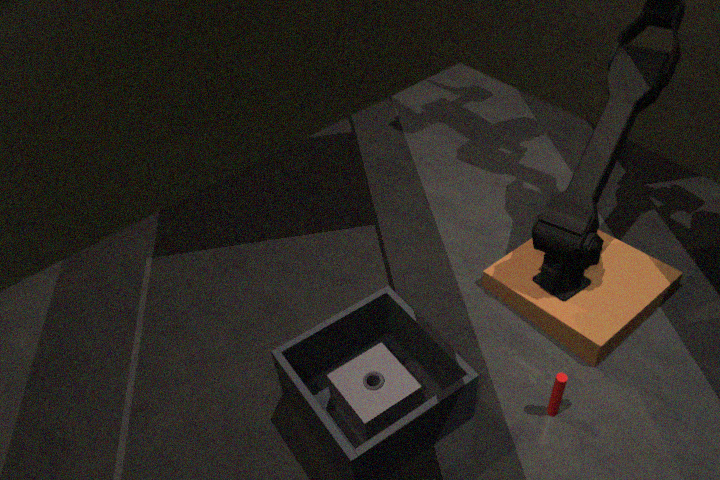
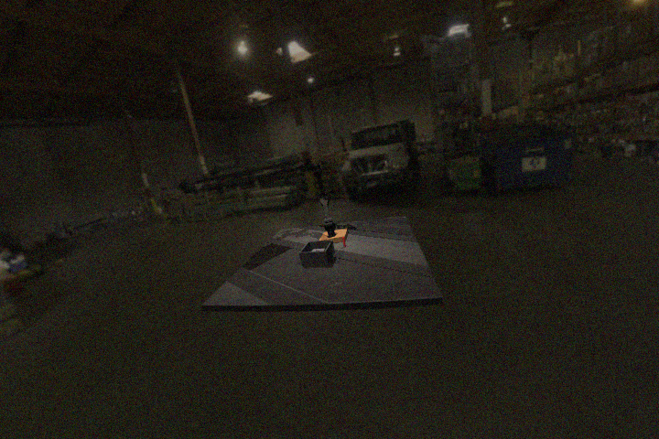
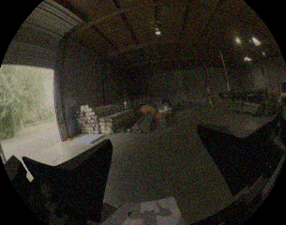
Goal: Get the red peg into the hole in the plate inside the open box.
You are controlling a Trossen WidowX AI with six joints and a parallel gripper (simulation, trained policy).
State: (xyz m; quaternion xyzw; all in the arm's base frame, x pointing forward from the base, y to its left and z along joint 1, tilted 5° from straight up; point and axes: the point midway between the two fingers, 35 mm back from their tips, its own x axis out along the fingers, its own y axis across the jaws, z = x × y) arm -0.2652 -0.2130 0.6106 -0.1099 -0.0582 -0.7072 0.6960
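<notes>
Now: gripper tip 45 cm short of the red peg, 43 cm to the right of it and 58 cm above it. From my gripper tip the other things lie so: pale plate: 63 cm ahead, 27 cm to the left, 58 cm below; grey box: 63 cm ahead, 27 cm to the left, 60 cm below.
</notes>
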